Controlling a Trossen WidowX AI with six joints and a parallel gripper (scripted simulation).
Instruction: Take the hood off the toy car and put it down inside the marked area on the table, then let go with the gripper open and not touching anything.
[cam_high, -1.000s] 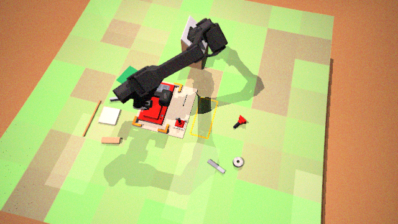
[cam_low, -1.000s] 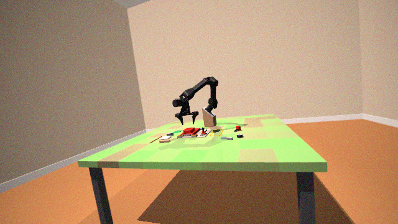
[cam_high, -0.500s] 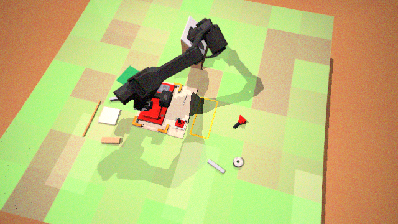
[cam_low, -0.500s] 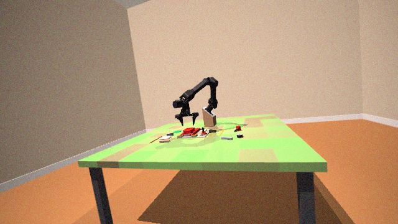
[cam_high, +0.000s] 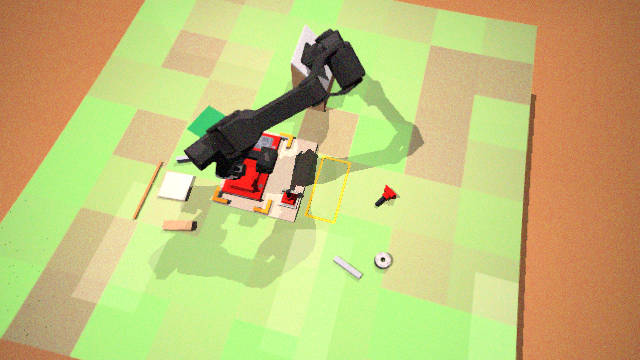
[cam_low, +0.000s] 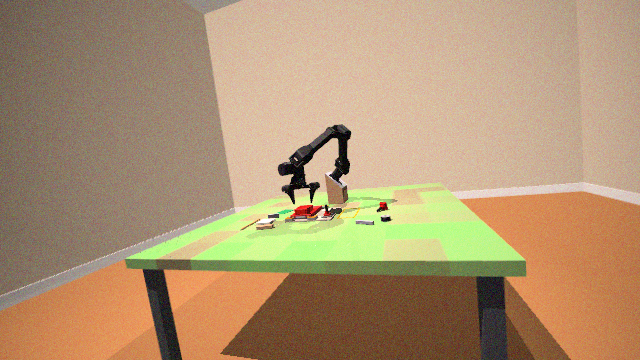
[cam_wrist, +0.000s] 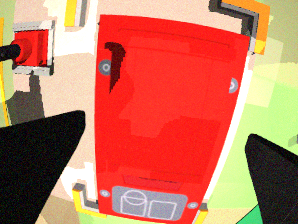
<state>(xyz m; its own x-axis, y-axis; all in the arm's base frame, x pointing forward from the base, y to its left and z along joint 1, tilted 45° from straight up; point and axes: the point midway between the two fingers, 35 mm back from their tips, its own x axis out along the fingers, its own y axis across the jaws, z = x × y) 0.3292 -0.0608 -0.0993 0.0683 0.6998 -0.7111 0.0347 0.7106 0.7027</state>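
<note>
Now: gripper tip 30 mm above the hood. The rest, counted from my gripper tip: white tile 60 mm ahead, 180 mm to the right, 60 mm below; then wooden block 170 mm ahead, 140 mm to the right, 60 mm below; then green card 150 mm behind, 170 mm to the right, 70 mm below.
</note>
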